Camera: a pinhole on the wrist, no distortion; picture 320 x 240 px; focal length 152.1 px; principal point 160.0 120.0 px. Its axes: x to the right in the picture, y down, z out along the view. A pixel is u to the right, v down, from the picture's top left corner.
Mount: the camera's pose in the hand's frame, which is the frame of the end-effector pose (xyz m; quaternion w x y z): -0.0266 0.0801 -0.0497 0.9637 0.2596 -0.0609 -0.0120
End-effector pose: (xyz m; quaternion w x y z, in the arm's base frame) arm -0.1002 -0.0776 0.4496 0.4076 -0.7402 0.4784 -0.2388
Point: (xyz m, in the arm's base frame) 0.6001 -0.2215 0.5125
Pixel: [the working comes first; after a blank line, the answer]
In the camera's frame: 0.5294 -0.1617 0.5875

297.1 78.1
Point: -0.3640 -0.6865 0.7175
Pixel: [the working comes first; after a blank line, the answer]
In the camera's frame: 0.3942 -0.3007 -0.4850

behind the camera
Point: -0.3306 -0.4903 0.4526
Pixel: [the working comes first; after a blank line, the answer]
In the camera's frame: 0.2606 -0.0362 -0.3367

behind the camera
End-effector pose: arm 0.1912 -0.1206 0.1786 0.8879 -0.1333 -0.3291 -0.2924
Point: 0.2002 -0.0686 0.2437
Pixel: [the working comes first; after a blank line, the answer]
In the camera's frame: 0.0673 0.0265 0.1112

252.0 156.2
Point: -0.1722 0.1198 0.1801
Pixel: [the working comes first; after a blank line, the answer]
In the camera's frame: -0.2528 0.0770 0.3818

59.3 150.7
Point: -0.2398 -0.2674 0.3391
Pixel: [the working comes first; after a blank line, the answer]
In the camera's frame: -0.0055 -0.2388 0.5193

158.4 50.1
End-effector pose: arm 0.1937 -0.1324 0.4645 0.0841 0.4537 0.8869 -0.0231
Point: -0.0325 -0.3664 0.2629
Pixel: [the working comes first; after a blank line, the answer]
In the camera's frame: 0.0531 -0.2287 0.4145

179.5 36.1
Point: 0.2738 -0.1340 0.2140
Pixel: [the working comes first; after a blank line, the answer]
In the camera's frame: 0.0573 0.1321 0.2730

191.9 193.6
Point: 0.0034 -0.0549 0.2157
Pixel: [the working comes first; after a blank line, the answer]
In the camera's frame: 0.2782 -0.0416 0.2928

304.5 98.4
